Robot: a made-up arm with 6 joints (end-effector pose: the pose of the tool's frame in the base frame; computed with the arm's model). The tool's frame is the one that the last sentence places.
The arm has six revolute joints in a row. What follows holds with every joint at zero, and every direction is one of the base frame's.
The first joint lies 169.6 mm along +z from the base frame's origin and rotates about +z.
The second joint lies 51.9 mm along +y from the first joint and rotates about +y.
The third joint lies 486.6 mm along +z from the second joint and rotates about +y.
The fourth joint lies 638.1 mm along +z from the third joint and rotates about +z.
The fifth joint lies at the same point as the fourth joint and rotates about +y.
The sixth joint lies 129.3 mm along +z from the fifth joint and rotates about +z.
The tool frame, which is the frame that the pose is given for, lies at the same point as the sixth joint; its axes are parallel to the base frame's.
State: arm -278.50 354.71 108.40 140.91 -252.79 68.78
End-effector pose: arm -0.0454 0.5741 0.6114 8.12 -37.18 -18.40
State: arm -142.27 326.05 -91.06 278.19 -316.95 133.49
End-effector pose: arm 0.6735 0.5659 0.1632 -109.96 -9.32 -15.05
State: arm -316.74 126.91 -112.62 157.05 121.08 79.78
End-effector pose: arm 0.2489 0.3648 0.4562 96.47 -58.95 -48.28
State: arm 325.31 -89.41 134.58 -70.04 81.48 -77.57
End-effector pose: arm -0.0304 -0.0620 0.6070 15.78 -116.58 95.13
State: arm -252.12 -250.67 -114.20 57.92 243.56 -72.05
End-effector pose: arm -0.0631 0.3460 0.5817 114.65 60.10 58.75
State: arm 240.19 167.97 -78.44 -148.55 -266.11 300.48
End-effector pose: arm -0.3762 -0.6256 -0.1911 -19.47 -25.06 -0.29
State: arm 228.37 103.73 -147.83 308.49 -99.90 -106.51
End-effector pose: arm 0.1218 -0.0911 0.4412 54.00 111.14 7.95
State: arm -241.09 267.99 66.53 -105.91 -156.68 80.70
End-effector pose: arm 0.2485 -0.6591 0.6274 -73.50 -121.13 6.75
